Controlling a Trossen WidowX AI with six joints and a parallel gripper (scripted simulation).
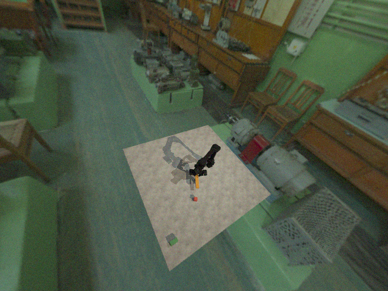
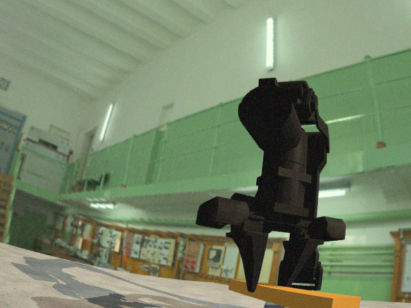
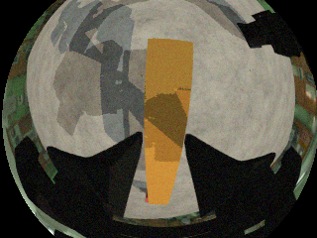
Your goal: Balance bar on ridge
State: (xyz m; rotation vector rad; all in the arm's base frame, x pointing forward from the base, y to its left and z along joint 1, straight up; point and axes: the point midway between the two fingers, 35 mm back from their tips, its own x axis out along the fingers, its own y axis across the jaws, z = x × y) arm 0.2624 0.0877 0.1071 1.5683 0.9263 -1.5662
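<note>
Now: the orange bar 10 mm ahead of my gripper tip and 20 mm to the left of it. Round my gripper tip: red ball: 120 mm ahead, 200 mm to the left, 60 mm below.
</note>
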